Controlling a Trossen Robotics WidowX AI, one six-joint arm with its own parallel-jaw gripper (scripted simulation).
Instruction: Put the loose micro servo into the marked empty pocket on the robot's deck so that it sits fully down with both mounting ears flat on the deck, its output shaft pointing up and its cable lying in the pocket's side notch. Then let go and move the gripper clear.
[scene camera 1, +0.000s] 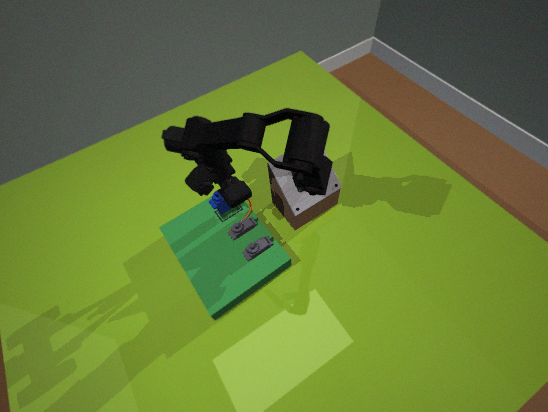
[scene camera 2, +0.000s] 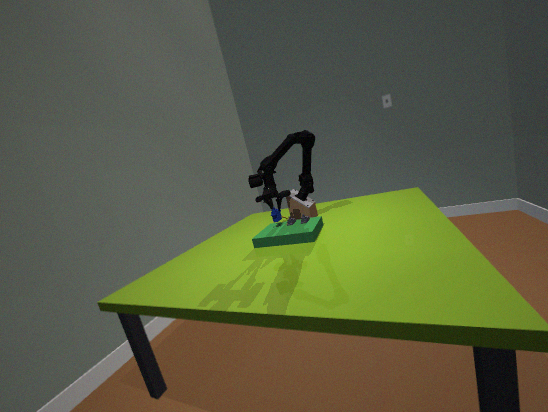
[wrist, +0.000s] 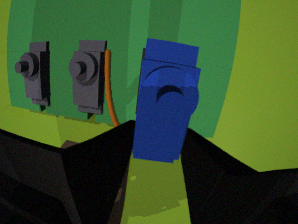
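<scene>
Scene camera 1: the gripper (scene camera 1: 228, 194) and a green deck (scene camera 1: 222, 276). Scene camera 2: the deck (scene camera 2: 307, 232). Wrist view: a blue micro servo (wrist: 168, 97), the gripper (wrist: 159, 130) and the deck (wrist: 216, 35).
</scene>
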